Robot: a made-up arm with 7 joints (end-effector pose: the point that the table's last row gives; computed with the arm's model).
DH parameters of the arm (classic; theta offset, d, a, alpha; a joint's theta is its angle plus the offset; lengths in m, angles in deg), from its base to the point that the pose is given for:
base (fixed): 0 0 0 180
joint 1: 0 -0.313 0 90
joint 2: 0 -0.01 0 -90
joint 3: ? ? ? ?
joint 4: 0 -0.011 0 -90
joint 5: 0 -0.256 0 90
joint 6: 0 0 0 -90
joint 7: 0 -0.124 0 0
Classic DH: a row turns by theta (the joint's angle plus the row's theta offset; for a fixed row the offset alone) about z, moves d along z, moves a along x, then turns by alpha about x.
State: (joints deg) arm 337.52 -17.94 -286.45 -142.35 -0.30 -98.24 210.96
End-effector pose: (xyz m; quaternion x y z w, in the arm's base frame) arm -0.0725 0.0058 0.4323 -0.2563 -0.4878 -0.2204 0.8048
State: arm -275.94 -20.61 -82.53 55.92 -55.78 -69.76 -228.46
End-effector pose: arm 0.1746 0.1113 0.9391 -0.5911 0.7623 0.1887 0.1843
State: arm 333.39 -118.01 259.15 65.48 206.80 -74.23 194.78
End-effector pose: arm -0.4706 0.1048 0.1206 0.7636 -0.4604 0.1868 0.4125
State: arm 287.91 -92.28 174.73 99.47 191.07 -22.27 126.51
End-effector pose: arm -0.0630 -0.2697 -0.0567 0.2386 -0.1625 0.2599 0.9215
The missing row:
joint 3: 0 -0.397 0 90
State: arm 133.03 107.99 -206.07 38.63 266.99 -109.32 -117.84
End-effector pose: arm -0.3703 -0.4608 0.3119 -0.7899 0.2147 0.5524 0.1577
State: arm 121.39 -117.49 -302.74 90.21 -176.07 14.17 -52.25
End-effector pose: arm -0.0390 0.5724 0.2903 0.4470 0.6955 -0.2681 0.4946
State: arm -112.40 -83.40 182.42 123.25 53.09 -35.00 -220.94
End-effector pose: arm 0.1428 -0.2357 0.0182 0.1911 -0.1045 -0.5052 0.8351
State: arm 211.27 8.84 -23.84 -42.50 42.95 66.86 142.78
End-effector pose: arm 0.0697 0.1325 0.9978 0.9122 0.0088 0.1283 0.3891
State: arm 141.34 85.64 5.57 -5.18 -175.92 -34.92 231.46
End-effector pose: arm -0.6121 -0.4517 0.3344 0.1346 0.5210 0.6219 0.5690
